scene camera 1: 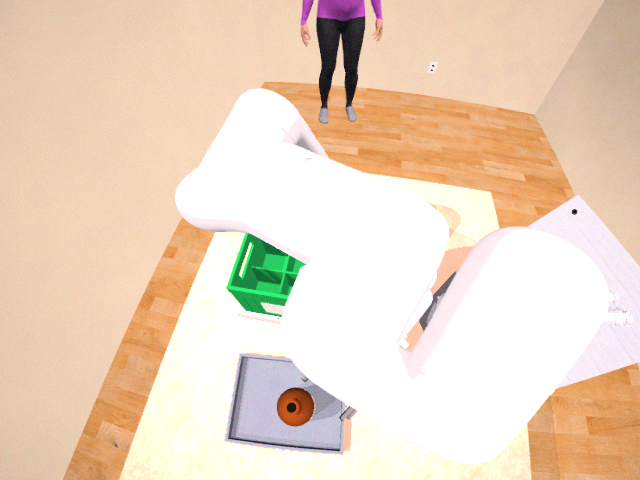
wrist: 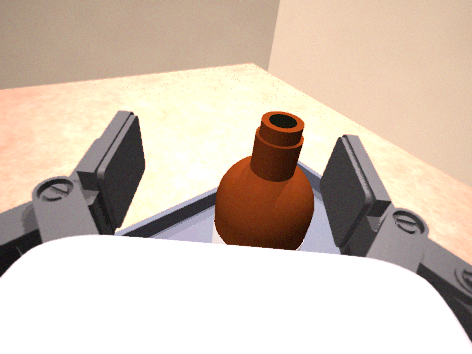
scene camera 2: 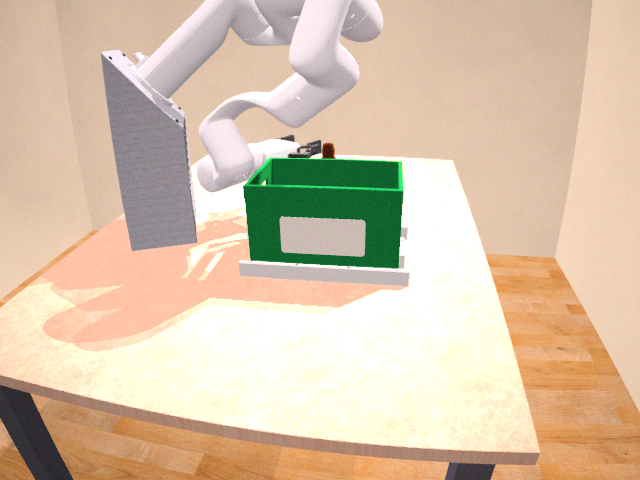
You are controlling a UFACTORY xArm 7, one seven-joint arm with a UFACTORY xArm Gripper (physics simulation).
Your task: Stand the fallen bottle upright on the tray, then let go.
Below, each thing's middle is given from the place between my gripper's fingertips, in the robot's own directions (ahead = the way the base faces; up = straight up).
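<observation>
Brown bottle [scene camera 1: 295, 407]: my hand 4 cm short of it, 3 cm to the right of it, 8 cm above it.
</observation>
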